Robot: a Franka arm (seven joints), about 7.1 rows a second.
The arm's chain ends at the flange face. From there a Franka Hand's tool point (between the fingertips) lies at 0.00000 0.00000 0.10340 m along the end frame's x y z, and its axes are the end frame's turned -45 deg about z.
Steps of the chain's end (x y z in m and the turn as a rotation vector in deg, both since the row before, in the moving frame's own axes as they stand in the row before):
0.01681 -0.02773 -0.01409 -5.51 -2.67 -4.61
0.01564 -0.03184 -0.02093 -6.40 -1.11 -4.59
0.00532 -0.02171 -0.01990 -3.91 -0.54 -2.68
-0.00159 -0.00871 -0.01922 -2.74 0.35 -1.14
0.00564 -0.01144 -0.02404 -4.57 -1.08 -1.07
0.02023 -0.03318 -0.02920 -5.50 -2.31 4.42
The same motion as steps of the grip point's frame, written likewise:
0.02123 -0.00369 -0.01468 -2.01 -5.78 -4.61
0.02429 -0.00434 -0.02159 -3.74 -5.31 -4.59
0.01354 -0.00716 -0.02015 -2.38 -3.15 -2.68
0.00203 -0.00331 -0.01934 -2.18 -1.69 -1.14
0.00492 0.00041 -0.02439 -2.47 -4.00 -1.07
0.02767 -0.00548 -0.02976 -2.26 -5.52 4.42

